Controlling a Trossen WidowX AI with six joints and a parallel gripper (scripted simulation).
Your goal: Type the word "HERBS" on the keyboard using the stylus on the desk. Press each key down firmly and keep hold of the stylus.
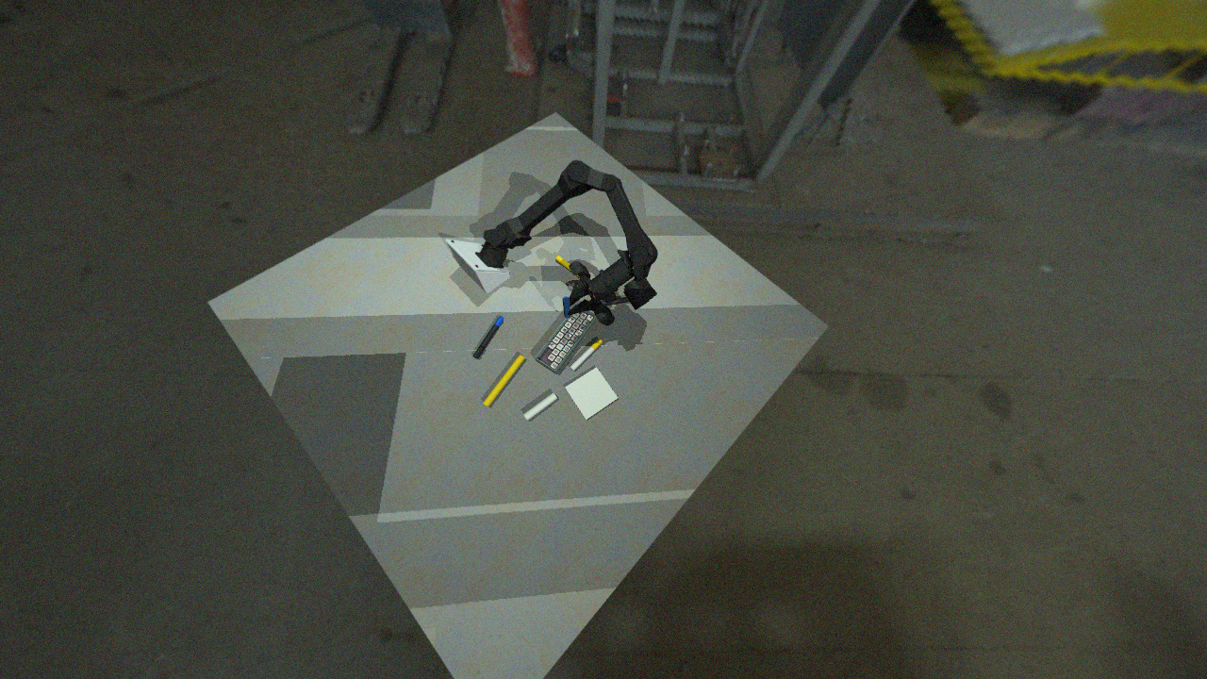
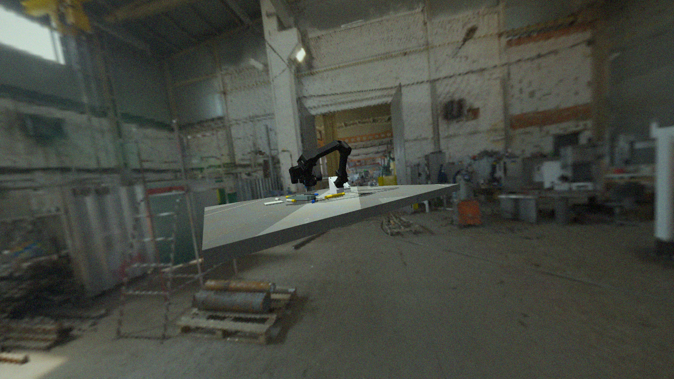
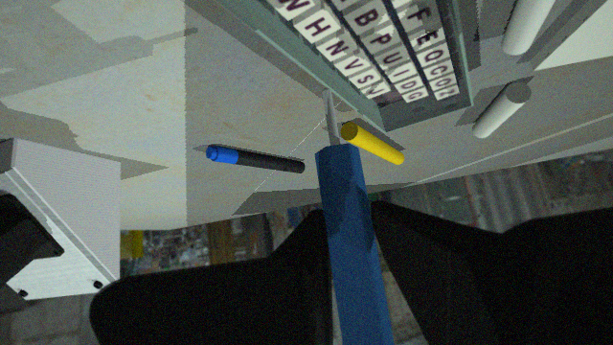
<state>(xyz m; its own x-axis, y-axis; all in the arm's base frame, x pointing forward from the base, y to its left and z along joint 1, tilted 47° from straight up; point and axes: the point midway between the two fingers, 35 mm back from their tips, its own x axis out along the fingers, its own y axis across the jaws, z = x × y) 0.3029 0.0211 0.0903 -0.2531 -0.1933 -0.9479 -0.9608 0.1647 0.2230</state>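
The white-and-yellow pen is 100 mm ahead of my gripper tip, 90 mm below it and 10 mm to the right of it. The rest, counted from my gripper tip: thin grey tip 50 mm below; pale paper sheet 200 mm ahead, 100 mm below, 80 mm to the right; blue stylus 10 mm below.
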